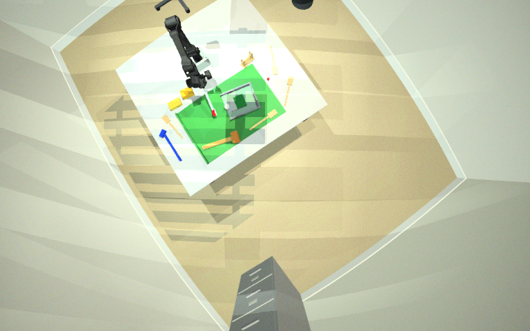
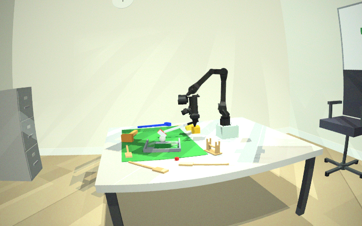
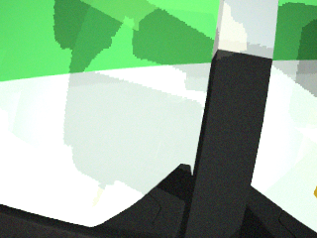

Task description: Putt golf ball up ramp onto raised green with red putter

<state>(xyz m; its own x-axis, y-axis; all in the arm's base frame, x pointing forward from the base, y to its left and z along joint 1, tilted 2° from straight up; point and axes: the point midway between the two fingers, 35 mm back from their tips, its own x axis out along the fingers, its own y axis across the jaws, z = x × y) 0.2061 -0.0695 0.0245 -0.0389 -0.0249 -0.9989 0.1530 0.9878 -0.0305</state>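
The red putter lies 120 mm ahead of my gripper tip, 20 mm to the right of it and 10 mm below it. Round my gripper tip: small red piece: 210 mm ahead, 450 mm to the left, 70 mm below; then white golf ball: 230 mm ahead, 60 mm to the left, 50 mm below; then small wooden rack: 10 mm behind, 390 mm to the left, 40 mm below.
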